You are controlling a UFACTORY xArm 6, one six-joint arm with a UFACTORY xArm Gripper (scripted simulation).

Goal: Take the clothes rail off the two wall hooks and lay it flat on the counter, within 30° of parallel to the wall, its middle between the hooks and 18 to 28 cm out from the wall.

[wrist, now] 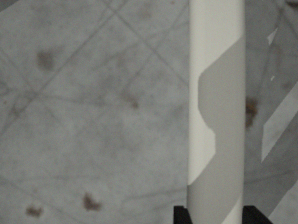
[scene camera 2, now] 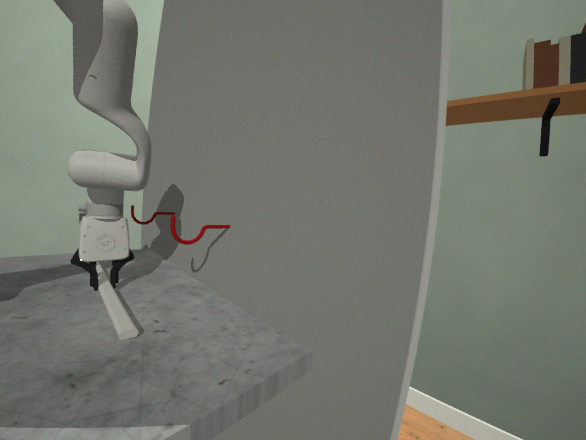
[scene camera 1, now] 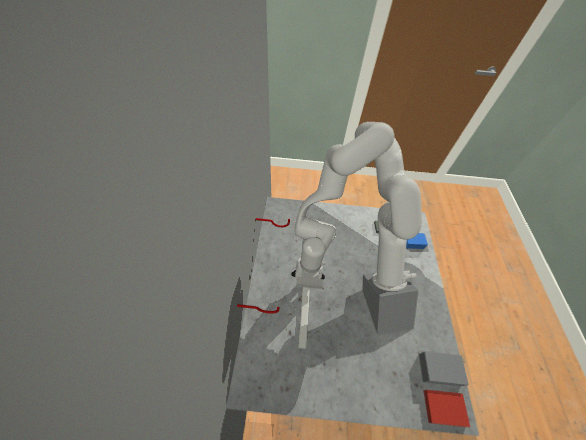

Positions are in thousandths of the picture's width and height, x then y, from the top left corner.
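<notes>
There's a clothes rail (scene camera 2: 214, 747), while a grey box is out of frame in scene camera 2. I can see the rail (wrist: 730, 194) again, and the box is out of frame in the wrist view. Where I do see the grey box (scene camera 1: 750, 838) is there.
</notes>
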